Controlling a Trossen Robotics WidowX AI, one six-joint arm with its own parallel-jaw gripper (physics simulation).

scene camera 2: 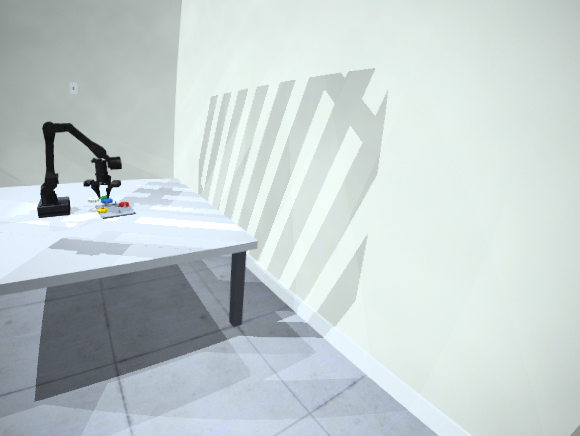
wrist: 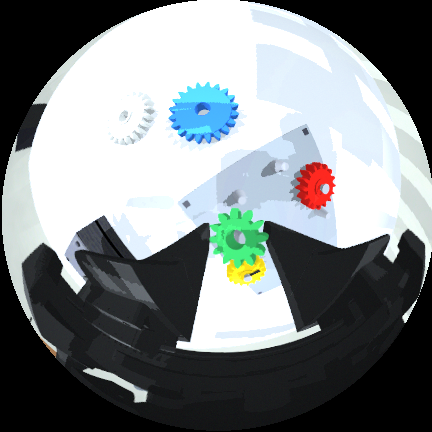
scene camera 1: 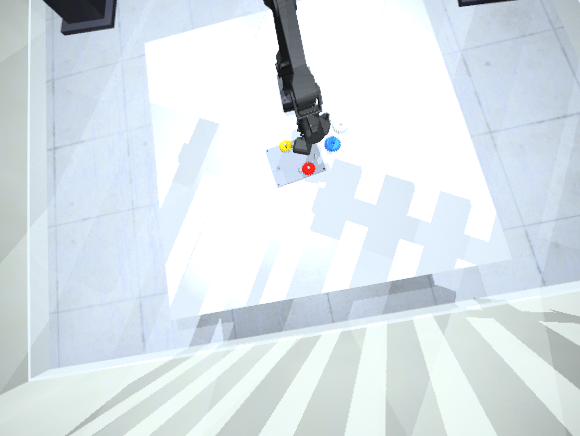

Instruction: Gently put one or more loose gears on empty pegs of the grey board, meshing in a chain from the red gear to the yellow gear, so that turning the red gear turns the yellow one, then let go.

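Places are measured from the arm's base along level axes (x back, y left, z down), in centimetres.
Pixels of known places: gripper, fingertip midpoint: (scene camera 2: 104, 199) (wrist: 236, 227); arm's base, link origin: (scene camera 2: 49, 203) (scene camera 1: 289, 82).
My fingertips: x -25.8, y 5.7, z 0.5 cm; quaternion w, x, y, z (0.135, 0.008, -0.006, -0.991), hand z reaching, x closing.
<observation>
Ahead of a thing's pixels: the offset from my fingertips to its top centre. Level surfaces: height alone.
My gripper (scene camera 2: 103, 197) (wrist: 236, 227) is shut on the green gear @(dx +0.1, dy -0.4, dz -2.5 cm) (wrist: 250, 226), held roughly flat above the grey board @(dx -5.2, dy -5.4, dz +2.0 cm) (scene camera 1: 290, 176) (wrist: 225, 181). In the wrist view the green gear overlaps part of the yellow gear @(dx +0.4, dy -8.9, dz +2.5 cm) (scene camera 1: 285, 146) (scene camera 2: 102, 210) (wrist: 236, 273). The red gear @(dx -10.2, dy +0.1, dz +2.6 cm) (scene camera 1: 306, 171) (scene camera 2: 124, 204) (wrist: 312, 187) sits on a peg near the board's opposite side. Two bare pegs show in the wrist view: one peg @(dx -5.6, dy +3.2, dz +2.2 cm) (wrist: 282, 166) near the red gear, another peg @(dx -1.1, dy +1.2, dz +2.2 cm) (wrist: 241, 198) just beyond the green gear. What lies under the green gear is hidden.
The loose blue gear @(dx -0.3, dy +10.4, dz +3.4 cm) (scene camera 1: 332, 144) (scene camera 2: 106, 201) (wrist: 202, 126) lies on the white table @(dz +5.1 cm) (scene camera 1: 235, 210) beside the board. The loose white gear @(dx +7.6, dy +14.1, dz +3.4 cm) (scene camera 1: 340, 126) (scene camera 2: 93, 200) (wrist: 131, 131) lies near it, on the arm's base side. Bright light and shadow patches cross the table.
</observation>
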